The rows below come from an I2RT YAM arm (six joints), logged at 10 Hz.
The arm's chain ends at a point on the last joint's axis. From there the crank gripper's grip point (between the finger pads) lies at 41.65 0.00 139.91 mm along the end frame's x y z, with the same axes.
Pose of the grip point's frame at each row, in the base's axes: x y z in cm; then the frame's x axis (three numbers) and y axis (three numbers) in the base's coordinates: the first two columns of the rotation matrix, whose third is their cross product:
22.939 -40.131 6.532 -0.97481 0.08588 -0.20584 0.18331 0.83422 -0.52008
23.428 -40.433 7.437 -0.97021 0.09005 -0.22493 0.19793 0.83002 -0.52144
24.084 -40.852 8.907 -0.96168 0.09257 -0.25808 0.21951 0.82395 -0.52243
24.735 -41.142 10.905 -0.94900 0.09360 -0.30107 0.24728 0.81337 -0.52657
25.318 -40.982 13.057 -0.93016 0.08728 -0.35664 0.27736 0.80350 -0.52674
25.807 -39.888 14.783 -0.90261 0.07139 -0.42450 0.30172 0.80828 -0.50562
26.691 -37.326 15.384 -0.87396 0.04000 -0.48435 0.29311 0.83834 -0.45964
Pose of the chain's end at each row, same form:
25.222 -32.868 18.987 -0.97481 0.08588 -0.20584 0.18331 0.83422 -0.52008
25.514 -33.107 19.890 -0.97021 0.09005 -0.22493 0.19793 0.83002 -0.52144
25.791 -33.416 21.352 -0.96168 0.09257 -0.25808 0.21951 0.82395 -0.52243
25.951 -33.499 23.282 -0.94900 0.09360 -0.30107 0.24728 0.81337 -0.52657
25.826 -33.107 25.338 -0.93016 0.08728 -0.35664 0.27736 0.80350 -0.52674
25.271 -32.008 27.060 -0.90261 0.07139 -0.42450 0.30172 0.80828 -0.50562
24.907 -29.886 27.816 -0.87396 0.04000 -0.48435 0.29311 0.83834 -0.45964

